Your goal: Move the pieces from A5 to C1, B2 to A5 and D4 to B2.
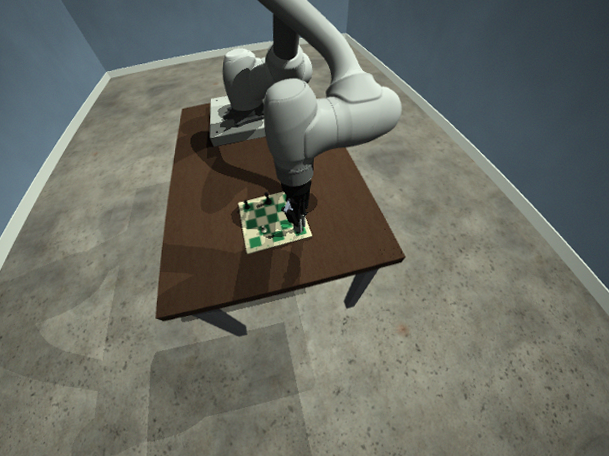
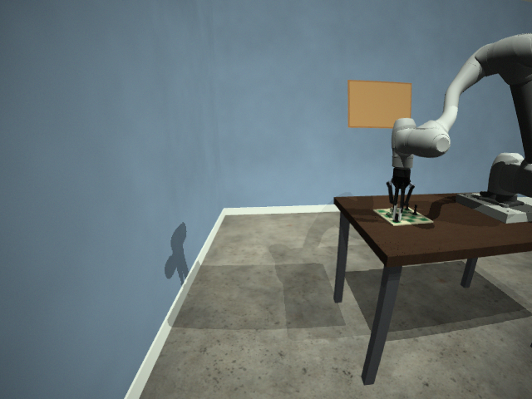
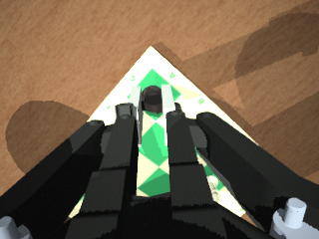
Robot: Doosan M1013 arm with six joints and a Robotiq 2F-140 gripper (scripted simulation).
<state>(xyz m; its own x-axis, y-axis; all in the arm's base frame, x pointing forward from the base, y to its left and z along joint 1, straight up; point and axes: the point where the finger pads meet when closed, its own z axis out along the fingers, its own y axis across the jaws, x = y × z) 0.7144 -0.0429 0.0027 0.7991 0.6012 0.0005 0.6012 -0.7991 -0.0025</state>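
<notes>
My gripper is now 30 mm above the black chess piece. From my hand the other things lie so: small pale piece: 50 mm behind, 110 mm to the right, 30 mm below; then cream chessboard: 90 mm behind, 70 mm to the right, 50 mm below.
</notes>
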